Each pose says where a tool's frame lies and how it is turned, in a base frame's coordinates. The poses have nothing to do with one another.
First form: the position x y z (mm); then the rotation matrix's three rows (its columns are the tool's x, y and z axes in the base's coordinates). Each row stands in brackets.
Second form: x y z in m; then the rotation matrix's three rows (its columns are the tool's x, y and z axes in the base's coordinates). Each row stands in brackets. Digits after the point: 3 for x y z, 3 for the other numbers.
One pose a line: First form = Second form
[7 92 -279], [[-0.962 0.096 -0.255], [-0.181 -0.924 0.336], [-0.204 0.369 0.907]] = [0.007 0.092 -0.279], [[-0.962 0.096 -0.255], [-0.181 -0.924 0.336], [-0.204 0.369 0.907]]
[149 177 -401], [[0.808 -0.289 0.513], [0.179 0.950 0.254], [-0.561 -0.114 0.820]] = [0.149 0.177 -0.401], [[0.808 -0.289 0.513], [0.179 0.950 0.254], [-0.561 -0.114 0.820]]
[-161 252 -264], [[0.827 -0.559 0.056], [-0.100 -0.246 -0.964], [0.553 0.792 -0.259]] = [-0.161 0.252 -0.264], [[0.827 -0.559 0.056], [-0.100 -0.246 -0.964], [0.553 0.792 -0.259]]
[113 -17 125], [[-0.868 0.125 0.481], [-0.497 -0.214 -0.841], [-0.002 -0.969 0.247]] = [0.113 -0.017 0.125], [[-0.868 0.125 0.481], [-0.497 -0.214 -0.841], [-0.002 -0.969 0.247]]
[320 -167 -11], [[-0.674 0.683 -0.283], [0.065 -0.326 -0.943], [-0.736 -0.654 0.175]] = [0.320 -0.167 -0.011], [[-0.674 0.683 -0.283], [0.065 -0.326 -0.943], [-0.736 -0.654 0.175]]
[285 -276 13], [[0.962 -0.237 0.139], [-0.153 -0.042 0.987], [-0.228 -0.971 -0.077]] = [0.285 -0.276 0.013], [[0.962 -0.237 0.139], [-0.153 -0.042 0.987], [-0.228 -0.971 -0.077]]
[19 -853 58], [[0.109 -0.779 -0.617], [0.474 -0.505 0.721], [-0.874 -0.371 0.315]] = [0.019 -0.853 0.058], [[0.109 -0.779 -0.617], [0.474 -0.505 0.721], [-0.874 -0.371 0.315]]
